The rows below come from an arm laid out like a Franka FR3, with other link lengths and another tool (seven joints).
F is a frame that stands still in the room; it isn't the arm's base.
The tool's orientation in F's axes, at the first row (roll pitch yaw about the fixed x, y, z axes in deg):
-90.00 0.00 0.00
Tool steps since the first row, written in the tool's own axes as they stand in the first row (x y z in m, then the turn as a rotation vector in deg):
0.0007 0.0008 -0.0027 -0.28 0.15 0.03
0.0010 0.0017 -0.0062 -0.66 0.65 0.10
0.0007 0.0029 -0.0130 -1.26 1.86 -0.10
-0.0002 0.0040 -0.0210 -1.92 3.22 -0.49
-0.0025 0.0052 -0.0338 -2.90 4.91 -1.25
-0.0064 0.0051 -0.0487 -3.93 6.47 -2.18
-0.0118 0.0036 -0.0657 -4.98 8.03 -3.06
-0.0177 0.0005 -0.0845 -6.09 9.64 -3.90
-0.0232 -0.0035 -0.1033 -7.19 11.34 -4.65
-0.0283 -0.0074 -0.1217 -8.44 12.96 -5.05
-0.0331 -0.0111 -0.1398 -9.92 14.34 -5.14
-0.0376 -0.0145 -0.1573 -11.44 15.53 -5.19
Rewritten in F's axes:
0.0007 -0.0027 -0.0008 -0.28 0.03 -0.15
0.0010 -0.0062 -0.0017 -0.66 0.10 -0.65
0.0007 -0.0130 -0.0029 -1.26 -0.10 -1.86
-0.0002 -0.0210 -0.0040 -1.92 -0.49 -3.22
-0.0025 -0.0338 -0.0052 -2.90 -1.25 -4.91
-0.0064 -0.0487 -0.0051 -3.93 -2.18 -6.47
-0.0118 -0.0657 -0.0036 -4.98 -3.06 -8.03
-0.0177 -0.0845 -0.0005 -6.09 -3.90 -9.64
-0.0232 -0.1033 0.0035 -7.19 -4.65 -11.34
-0.0283 -0.1217 0.0074 -8.44 -5.05 -12.96
-0.0331 -0.1398 0.0111 -9.92 -5.14 -14.34
-0.0376 -0.1573 0.0145 -11.44 -5.19 -15.53

